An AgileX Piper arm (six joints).
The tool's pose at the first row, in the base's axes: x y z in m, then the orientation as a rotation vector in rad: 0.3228, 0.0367, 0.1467, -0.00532, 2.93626, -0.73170
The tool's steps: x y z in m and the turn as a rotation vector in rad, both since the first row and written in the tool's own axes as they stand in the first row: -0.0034, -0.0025, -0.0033, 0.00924, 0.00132, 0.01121; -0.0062, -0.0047, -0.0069, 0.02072, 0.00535, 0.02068; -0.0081, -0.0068, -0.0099, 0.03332, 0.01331, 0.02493; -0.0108, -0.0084, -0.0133, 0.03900, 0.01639, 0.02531; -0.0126, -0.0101, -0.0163, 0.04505, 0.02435, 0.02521; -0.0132, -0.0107, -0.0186, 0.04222, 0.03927, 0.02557; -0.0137, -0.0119, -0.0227, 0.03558, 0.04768, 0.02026; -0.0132, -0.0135, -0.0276, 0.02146, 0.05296, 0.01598; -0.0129, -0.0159, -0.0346, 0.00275, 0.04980, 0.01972
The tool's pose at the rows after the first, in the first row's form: 0.3257, 0.0361, 0.1511, 0.01242, 2.93167, -0.74394; 0.3281, 0.0360, 0.1556, 0.02881, 2.92903, -0.76028; 0.3296, 0.0356, 0.1595, 0.03914, 2.93066, -0.77991; 0.3318, 0.0358, 0.1635, 0.04137, 2.93123, -0.78888; 0.3332, 0.0358, 0.1671, 0.04477, 2.93629, -0.79962; 0.3336, 0.0364, 0.1695, 0.05076, 2.95131, -0.79888; 0.3336, 0.0372, 0.1737, 0.04555, 2.96308, -0.79182; 0.3325, 0.0381, 0.1787, 0.03996, 2.97457, -0.77273; 0.3313, 0.0392, 0.1859, 0.04265, 2.97787, -0.74369
